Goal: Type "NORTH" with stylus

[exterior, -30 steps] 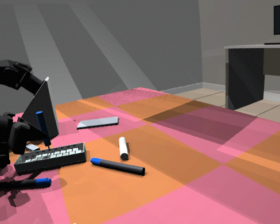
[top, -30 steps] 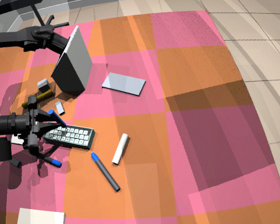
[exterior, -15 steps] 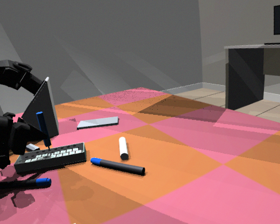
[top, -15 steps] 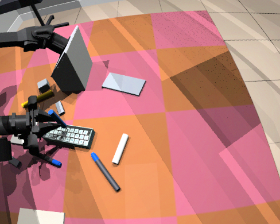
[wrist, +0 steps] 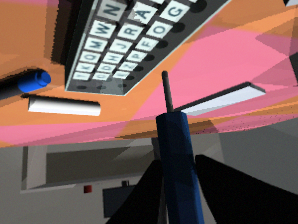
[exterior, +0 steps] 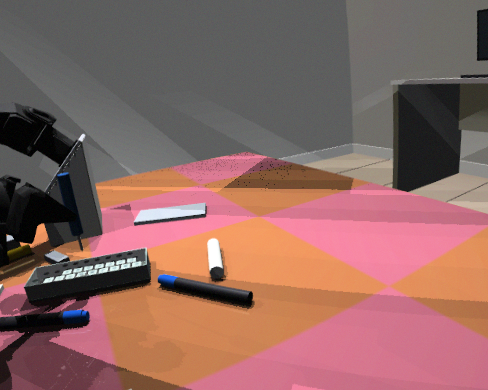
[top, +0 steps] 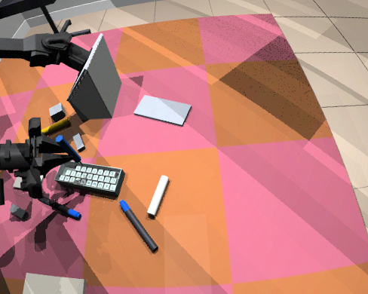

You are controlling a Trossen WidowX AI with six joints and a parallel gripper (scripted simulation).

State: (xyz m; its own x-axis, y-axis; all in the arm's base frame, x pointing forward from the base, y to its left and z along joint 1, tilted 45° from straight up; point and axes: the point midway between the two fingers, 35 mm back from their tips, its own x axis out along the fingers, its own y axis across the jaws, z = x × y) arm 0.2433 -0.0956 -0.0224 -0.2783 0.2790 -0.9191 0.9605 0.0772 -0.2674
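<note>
Right now my gripper tip is 90 mm short of the white cylinder, 180 mm to the right of it and 90 mm above it. From my gripper tip the other things lie so: stylus: 10 mm below; then yellow-handled tool: 170 mm behind, 160 mm to the right, 90 mm below; then grey slab: 170 mm behind, 200 mm to the left, 100 mm below.
</note>
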